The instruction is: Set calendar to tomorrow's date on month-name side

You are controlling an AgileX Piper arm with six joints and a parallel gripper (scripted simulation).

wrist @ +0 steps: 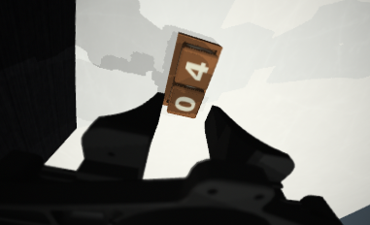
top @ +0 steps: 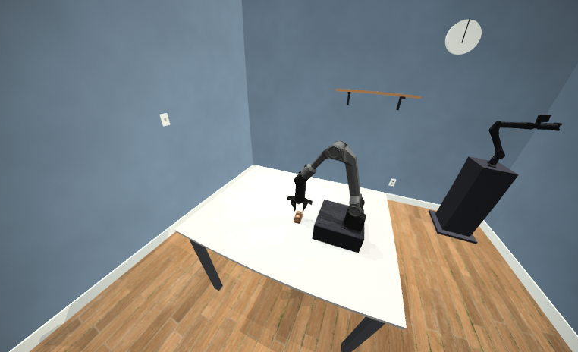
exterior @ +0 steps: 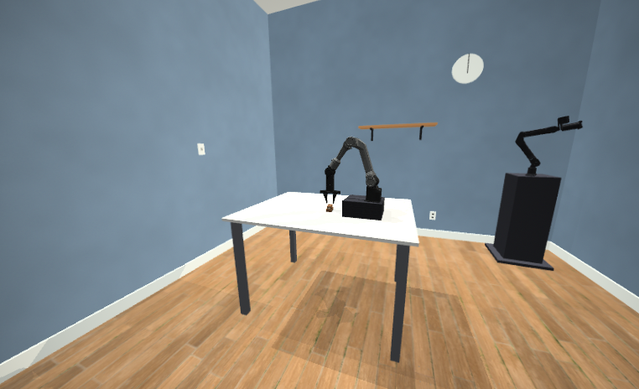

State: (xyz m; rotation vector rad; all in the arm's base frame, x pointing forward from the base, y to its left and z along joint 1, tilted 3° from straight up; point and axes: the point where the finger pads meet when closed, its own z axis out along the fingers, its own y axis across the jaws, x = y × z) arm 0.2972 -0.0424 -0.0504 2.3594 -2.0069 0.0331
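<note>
My gripper is now 30 mm above the brown wooden cube.
</note>
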